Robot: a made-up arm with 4 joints. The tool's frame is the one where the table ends. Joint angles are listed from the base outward.
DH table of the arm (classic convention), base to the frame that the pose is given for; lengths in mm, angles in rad. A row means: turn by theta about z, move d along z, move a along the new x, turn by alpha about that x. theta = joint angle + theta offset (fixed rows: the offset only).
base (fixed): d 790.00  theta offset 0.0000  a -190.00  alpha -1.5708
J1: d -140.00  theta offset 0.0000  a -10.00  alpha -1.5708
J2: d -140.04  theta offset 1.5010  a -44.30  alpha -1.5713
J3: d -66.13  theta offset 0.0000  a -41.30  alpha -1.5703
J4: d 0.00  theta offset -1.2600  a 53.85  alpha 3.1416
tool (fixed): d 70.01  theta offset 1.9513  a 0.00  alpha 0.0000
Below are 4 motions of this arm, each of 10 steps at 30 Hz.
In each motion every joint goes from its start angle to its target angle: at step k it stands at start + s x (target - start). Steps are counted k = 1, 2, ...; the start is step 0. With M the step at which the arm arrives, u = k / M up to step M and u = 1 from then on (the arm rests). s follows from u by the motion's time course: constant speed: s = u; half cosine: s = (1 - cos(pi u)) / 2; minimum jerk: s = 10 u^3 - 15 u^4 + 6 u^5.
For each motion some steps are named. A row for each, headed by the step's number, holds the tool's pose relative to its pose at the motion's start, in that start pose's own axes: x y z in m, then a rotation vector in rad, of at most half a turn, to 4 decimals.
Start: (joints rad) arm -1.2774 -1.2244 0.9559 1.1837
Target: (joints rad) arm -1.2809 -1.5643 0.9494 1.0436
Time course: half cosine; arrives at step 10
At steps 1, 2, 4, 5, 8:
1: 0.0002 0.0003 -0.0004 -0.0031 -0.0061 -0.0014
2: 0.0007 0.0011 -0.0017 -0.0121 -0.0236 -0.0053
4: 0.0027 0.0038 -0.0059 -0.0453 -0.0846 -0.0193
5: 0.0041 0.0053 -0.0084 -0.0669 -0.1216 -0.0281
8: 0.0084 0.0089 -0.0146 -0.1268 -0.2161 -0.0517

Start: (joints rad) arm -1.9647 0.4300 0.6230 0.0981
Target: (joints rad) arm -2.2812 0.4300 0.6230 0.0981
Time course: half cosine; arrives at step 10
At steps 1, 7, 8, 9, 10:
1: -0.0002 -0.0005 0.0000 -0.0060 0.0026 0.0042
7: -0.0052 -0.0172 0.0030 -0.1934 0.0830 0.1372
8: -0.0057 -0.0196 0.0037 -0.2204 0.0946 0.1563
9: -0.0060 -0.0211 0.0042 -0.2377 0.1020 0.1686
10: -0.0061 -0.0216 0.0044 -0.2436 0.1046 0.1728

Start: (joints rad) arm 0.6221 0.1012 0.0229 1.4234
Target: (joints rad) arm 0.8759 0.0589 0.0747 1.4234
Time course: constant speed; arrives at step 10
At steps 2, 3, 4, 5, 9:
2: -0.0031 0.0008 0.0033 0.0223 0.0468 -0.0099
3: -0.0046 0.0012 0.0050 0.0333 0.0702 -0.0150
4: -0.0061 0.0015 0.0067 0.0442 0.0935 -0.0203
5: -0.0075 0.0019 0.0084 0.0550 0.1169 -0.0257
9: -0.0129 0.0033 0.0158 0.0969 0.2105 -0.0484

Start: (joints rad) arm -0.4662 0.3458 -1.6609 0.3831
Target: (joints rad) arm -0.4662 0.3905 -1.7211 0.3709
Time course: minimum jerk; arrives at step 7
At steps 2, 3, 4, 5, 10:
2: 0.0005 0.0009 -0.0002 -0.0088 0.0063 0.0012
3: 0.0012 0.0022 -0.0006 -0.0224 0.0161 0.0028
4: 0.0020 0.0037 -0.0011 -0.0384 0.0277 0.0047
5: 0.0027 0.0050 -0.0015 -0.0518 0.0376 0.0060
10: 0.0032 0.0058 -0.0018 -0.0605 0.0440 0.0069

